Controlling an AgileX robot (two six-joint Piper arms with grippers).
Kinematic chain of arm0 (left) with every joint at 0, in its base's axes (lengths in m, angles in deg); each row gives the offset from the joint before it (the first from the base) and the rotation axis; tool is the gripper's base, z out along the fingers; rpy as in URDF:
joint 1: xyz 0 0 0.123 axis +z
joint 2: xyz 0 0 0 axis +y
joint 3: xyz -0.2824 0 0.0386 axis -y
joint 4: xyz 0.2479 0 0.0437 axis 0.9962 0 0.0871
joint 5: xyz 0 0 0 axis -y
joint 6: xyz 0.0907 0 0.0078 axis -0.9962 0 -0.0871
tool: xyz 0 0 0 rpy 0 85 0
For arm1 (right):
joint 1: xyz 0 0 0.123 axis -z
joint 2: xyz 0 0 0 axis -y
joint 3: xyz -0.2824 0 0.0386 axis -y
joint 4: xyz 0.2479 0 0.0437 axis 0.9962 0 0.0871
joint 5: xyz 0 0 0 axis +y
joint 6: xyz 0.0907 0 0.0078 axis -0.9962 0 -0.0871
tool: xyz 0 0 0 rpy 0 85 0
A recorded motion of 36 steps. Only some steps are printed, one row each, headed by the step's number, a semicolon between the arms.
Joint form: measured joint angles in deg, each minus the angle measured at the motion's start. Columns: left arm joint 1, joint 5, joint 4, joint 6, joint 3, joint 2; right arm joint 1, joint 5, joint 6, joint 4, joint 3, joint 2.
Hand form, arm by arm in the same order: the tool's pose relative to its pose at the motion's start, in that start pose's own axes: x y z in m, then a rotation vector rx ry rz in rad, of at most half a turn. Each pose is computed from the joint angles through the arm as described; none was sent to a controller.
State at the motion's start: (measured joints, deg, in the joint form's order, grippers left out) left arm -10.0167 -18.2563 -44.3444 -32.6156 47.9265 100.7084; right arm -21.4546 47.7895 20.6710 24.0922 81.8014 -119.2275
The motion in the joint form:
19: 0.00 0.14 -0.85 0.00 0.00 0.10; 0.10 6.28 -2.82 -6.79 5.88 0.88
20: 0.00 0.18 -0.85 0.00 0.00 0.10; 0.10 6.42 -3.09 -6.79 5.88 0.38
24: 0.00 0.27 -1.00 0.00 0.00 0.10; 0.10 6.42 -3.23 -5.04 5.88 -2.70
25: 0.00 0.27 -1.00 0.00 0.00 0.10; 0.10 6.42 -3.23 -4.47 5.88 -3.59
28: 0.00 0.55 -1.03 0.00 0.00 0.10; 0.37 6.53 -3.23 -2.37 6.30 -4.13
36: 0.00 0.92 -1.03 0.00 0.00 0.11; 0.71 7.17 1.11 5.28 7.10 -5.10
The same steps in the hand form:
19: -0.0002 -0.0001 0.0005 0.0023 -0.0029 -0.0145; -0.0136 0.0008 -0.0263 0.0626 0.0203 -0.0561
20: -0.0003 0.0000 0.0005 0.0019 -0.0035 -0.0145; -0.0129 -0.0003 -0.0228 0.0611 0.0308 -0.0489
24: -0.0004 0.0000 0.0005 0.0017 -0.0052 -0.0170; -0.0103 -0.0048 -0.0011 0.0331 0.0747 -0.0132
25: -0.0004 0.0000 0.0005 0.0017 -0.0052 -0.0170; -0.0093 -0.0059 0.0052 0.0243 0.0870 -0.0027
28: -0.0008 0.0002 0.0005 -0.0008 -0.0094 -0.0175; -0.0110 -0.0061 0.0071 -0.0029 0.0804 0.0249
36: -0.0013 0.0005 0.0005 -0.0044 -0.0146 -0.0175; -0.0158 -0.0005 0.0103 -0.1077 0.0537 0.0373

